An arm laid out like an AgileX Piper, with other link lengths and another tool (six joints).
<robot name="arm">
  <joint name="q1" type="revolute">
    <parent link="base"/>
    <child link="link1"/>
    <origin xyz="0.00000 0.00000 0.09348"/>
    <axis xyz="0 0 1"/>
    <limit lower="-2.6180" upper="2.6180"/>
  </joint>
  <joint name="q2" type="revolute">
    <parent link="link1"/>
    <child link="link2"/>
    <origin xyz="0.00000 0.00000 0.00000" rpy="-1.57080 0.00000 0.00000"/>
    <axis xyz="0 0 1"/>
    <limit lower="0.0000" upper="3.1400"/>
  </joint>
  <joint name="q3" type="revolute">
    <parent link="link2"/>
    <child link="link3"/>
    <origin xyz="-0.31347 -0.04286 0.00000"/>
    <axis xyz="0 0 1"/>
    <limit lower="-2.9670" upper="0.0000"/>
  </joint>
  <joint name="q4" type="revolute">
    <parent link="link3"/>
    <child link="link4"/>
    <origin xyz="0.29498 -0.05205 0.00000" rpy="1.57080 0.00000 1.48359"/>
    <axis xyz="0 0 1"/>
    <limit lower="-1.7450" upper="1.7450"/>
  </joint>
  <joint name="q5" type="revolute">
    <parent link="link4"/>
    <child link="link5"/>
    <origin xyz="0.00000 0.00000 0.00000" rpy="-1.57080 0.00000 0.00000"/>
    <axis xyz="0 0 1"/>
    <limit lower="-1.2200" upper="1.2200"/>
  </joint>
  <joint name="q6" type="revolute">
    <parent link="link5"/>
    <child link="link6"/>
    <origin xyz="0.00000 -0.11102 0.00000" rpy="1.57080 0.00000 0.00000"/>
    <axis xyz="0 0 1"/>
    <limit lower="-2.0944" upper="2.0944"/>
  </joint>
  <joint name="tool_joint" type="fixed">
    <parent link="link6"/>
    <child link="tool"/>
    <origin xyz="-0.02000 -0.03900 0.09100" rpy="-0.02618 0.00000 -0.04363"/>
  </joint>
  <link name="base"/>
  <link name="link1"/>
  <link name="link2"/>
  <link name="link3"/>
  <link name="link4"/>
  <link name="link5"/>
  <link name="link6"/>
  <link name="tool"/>
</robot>
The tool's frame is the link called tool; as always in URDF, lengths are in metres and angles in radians.
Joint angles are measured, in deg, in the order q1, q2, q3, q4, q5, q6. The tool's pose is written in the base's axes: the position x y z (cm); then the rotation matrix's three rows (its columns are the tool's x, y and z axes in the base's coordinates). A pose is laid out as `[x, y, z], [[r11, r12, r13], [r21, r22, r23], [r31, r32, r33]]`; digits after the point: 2 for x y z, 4 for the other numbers.
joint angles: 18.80 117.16 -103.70 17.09 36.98 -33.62
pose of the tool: [61.22, 21.51, 21.54], [[-0.4446, -0.6708, 0.5936], [-0.5462, 0.7282, 0.4139], [-0.7099, -0.1402, -0.6902]]
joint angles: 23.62 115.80 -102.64 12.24 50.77 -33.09
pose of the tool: [55.68, 25.09, 18.56], [[-0.4685, -0.7934, 0.3887], [-0.7066, 0.6006, 0.3741], [-0.5302, -0.0994, -0.8420]]
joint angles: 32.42 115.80 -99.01 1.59 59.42 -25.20
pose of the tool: [49.34, 28.68, 14.09], [[-0.4674, -0.8517, 0.2369], [-0.8325, 0.5142, 0.2064], [-0.2976, -0.1008, -0.9494]]
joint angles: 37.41 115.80 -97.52 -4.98 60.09 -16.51
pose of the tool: [47.17, 30.35, 13.23], [[-0.4921, -0.8333, 0.2519], [-0.8364, 0.5328, 0.1285], [-0.2413, -0.1474, -0.9592]]
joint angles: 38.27 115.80 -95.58 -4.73 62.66 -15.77
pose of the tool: [45.40, 30.00, 11.58], [[-0.5075, -0.8407, 0.1888], [-0.8441, 0.5291, 0.0869], [-0.1729, -0.1153, -0.9782]]
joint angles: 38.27 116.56 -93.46 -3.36 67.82 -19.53
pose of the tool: [43.09, 28.86, 8.96], [[-0.4758, -0.8770, 0.0669], [-0.8784, 0.4777, 0.0142], [-0.0444, -0.0520, -0.9977]]
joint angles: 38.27 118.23 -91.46 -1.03 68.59 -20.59
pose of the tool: [41.61, 28.67, 6.13], [[-0.4735, -0.8806, -0.0176], [-0.8807, 0.4737, -0.0046], [0.0124, 0.0133, -0.9998]]
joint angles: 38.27 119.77 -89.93 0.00 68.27 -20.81
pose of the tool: [40.77, 28.43, 3.92], [[-0.4749, -0.8776, -0.0656], [-0.8786, 0.4770, -0.0212], [0.0499, 0.0476, -0.9976]]
